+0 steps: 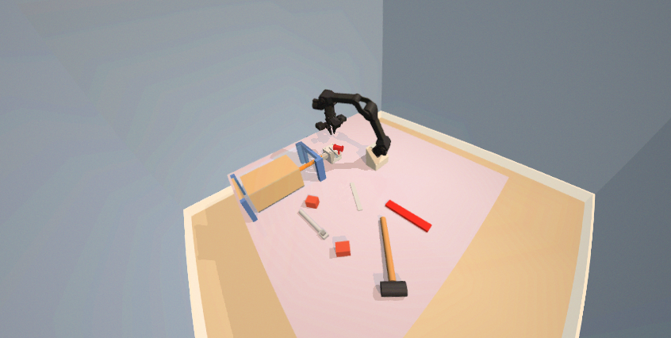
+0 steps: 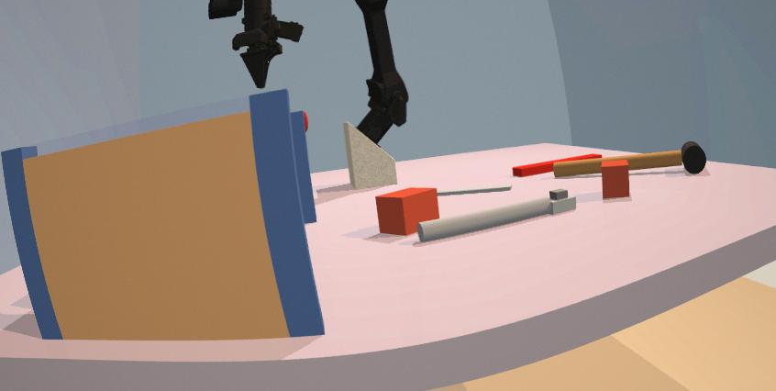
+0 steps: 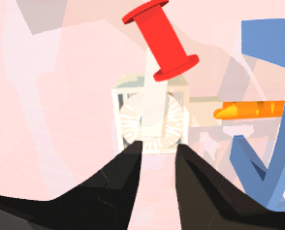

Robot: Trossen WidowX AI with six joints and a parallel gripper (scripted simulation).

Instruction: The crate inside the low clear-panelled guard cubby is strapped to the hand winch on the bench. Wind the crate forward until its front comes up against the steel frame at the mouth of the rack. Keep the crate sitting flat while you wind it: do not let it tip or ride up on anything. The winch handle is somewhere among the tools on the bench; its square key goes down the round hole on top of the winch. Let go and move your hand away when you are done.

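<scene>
Now: the red knob 90 mm below my gripper tip, 50 mm to the left of it and 10 mm ahead of it. The rest, counted from my gripper tip: pale crank arm: 120 mm below, 10 mm to the left; pale winch: 190 mm below, 50 mm to the right, 30 mm behind; blue frame: 140 mm ahead, 120 mm below, 70 mm to the right.
</scene>
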